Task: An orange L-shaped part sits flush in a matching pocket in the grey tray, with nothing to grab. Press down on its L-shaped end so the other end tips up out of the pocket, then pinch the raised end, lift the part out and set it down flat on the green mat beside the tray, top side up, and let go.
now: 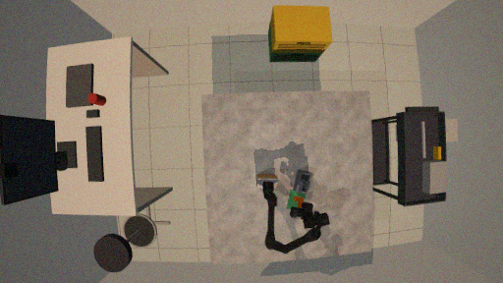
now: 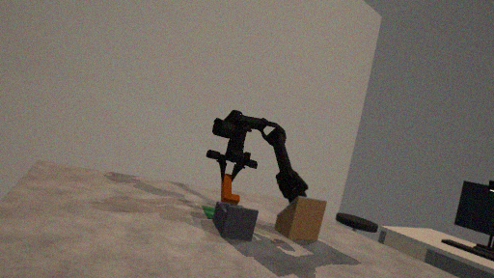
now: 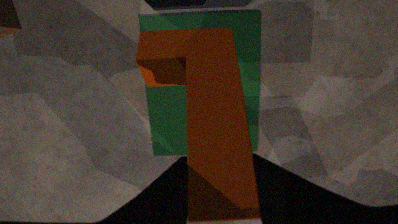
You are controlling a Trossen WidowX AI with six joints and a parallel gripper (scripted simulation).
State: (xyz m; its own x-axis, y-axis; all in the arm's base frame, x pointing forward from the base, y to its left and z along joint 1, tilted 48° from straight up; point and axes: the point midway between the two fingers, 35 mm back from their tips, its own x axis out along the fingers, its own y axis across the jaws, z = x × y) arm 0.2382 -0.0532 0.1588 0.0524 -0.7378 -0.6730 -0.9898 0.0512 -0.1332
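Right now the green mat is 20 mm to the left of my gripper tip and 130 mm below it. Also, from my gripper tip: orange L-shaped part: 10 mm behind, 30 mm to the left, 30 mm below.
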